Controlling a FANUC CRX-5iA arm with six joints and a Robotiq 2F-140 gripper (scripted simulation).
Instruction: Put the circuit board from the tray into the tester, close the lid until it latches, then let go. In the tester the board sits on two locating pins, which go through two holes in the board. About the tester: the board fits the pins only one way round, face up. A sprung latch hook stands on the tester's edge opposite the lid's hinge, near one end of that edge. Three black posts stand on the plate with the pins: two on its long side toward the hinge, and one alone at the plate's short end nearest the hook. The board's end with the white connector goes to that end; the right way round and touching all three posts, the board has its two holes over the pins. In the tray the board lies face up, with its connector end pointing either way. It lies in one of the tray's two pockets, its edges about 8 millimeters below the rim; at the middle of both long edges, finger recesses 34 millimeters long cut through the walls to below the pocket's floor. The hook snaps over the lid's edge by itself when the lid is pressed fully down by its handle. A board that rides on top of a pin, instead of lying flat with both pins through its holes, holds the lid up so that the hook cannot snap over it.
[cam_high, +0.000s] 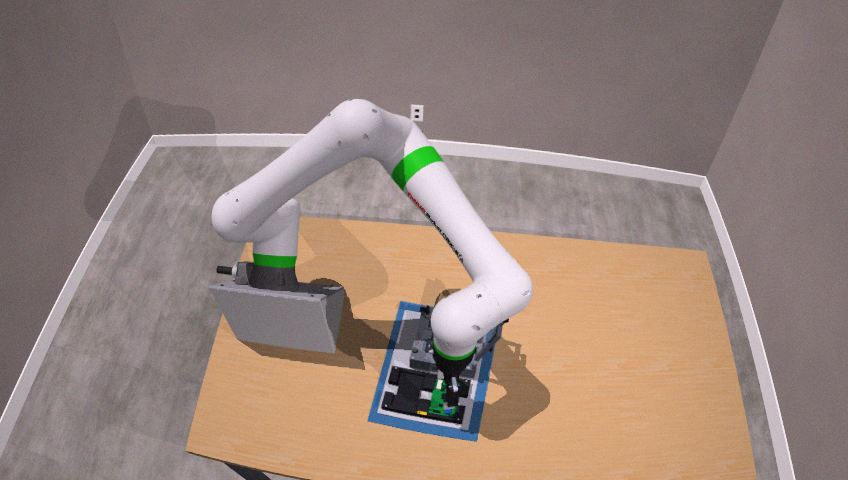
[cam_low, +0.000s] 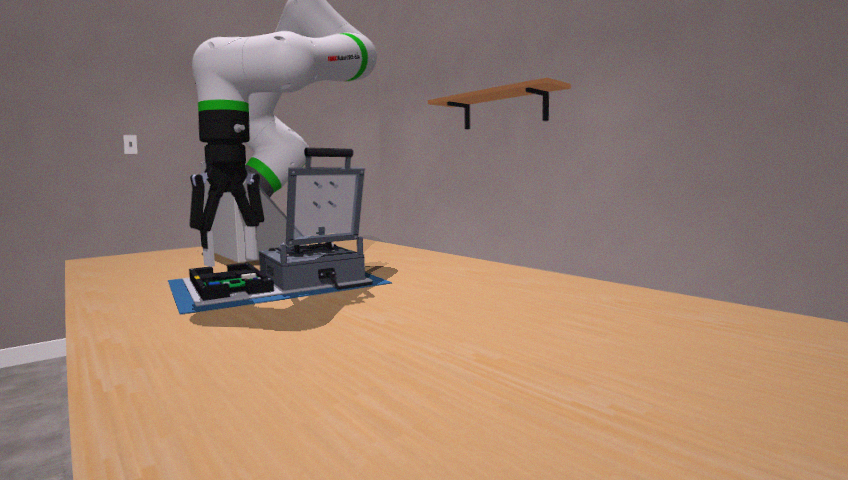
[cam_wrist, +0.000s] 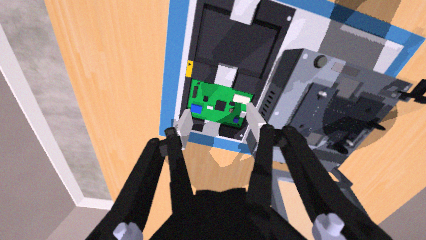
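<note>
Right now my hand is 7 cm above the green circuit board. Also, from my hand: tester lid (9 cm ahead, 17 cm to the left, 10 cm above).
</note>
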